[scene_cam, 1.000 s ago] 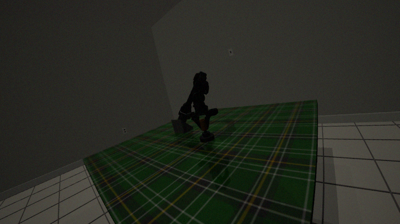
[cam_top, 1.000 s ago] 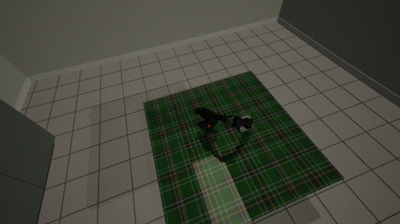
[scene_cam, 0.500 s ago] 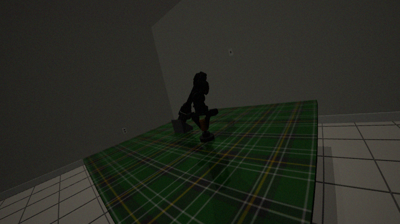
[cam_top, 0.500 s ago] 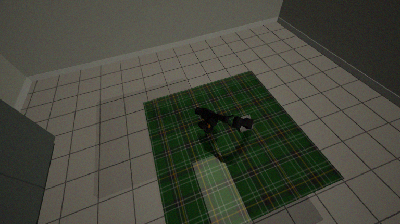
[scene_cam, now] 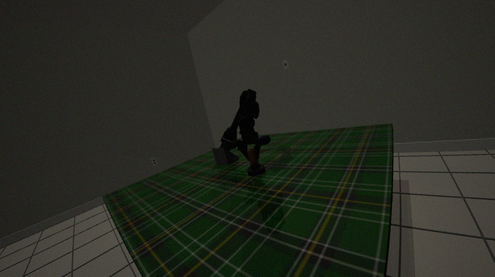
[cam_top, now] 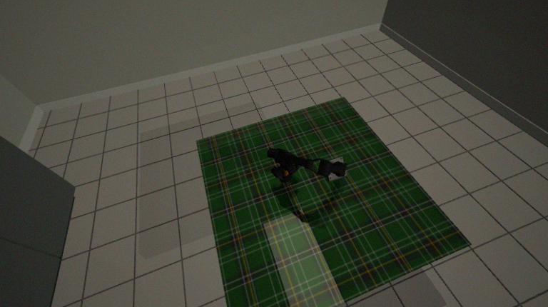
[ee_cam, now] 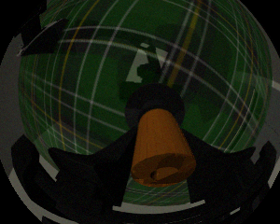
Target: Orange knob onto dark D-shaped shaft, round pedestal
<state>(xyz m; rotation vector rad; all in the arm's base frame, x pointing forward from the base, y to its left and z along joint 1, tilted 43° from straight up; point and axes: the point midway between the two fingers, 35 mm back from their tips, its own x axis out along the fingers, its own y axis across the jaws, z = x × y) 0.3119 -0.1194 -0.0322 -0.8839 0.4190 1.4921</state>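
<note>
Right now my gripper tip is 30 mm above the D-shaped shaft. The rest, counted from my gripper tip: orange knob: 20 mm above.
</note>
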